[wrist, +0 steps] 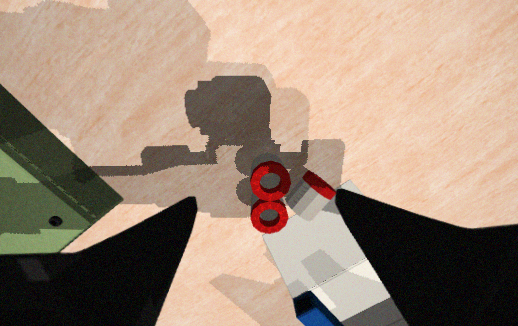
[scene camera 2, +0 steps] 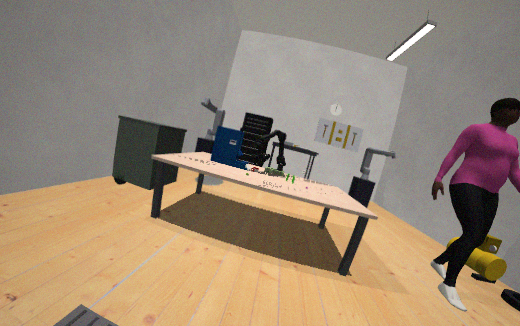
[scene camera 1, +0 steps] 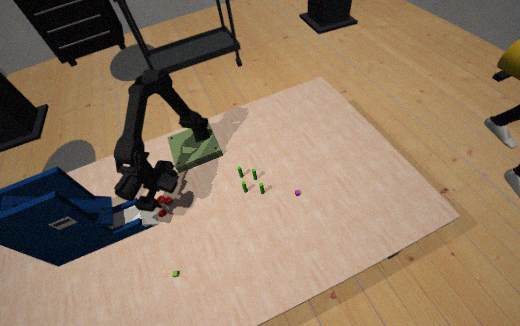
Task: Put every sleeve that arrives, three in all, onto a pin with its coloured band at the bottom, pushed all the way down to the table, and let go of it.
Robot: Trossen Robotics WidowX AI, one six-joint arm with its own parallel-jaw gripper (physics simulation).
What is my gripper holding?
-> Nothing.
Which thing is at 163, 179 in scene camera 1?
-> My gripper.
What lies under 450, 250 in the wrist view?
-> My gripper.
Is my gripper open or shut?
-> Open.
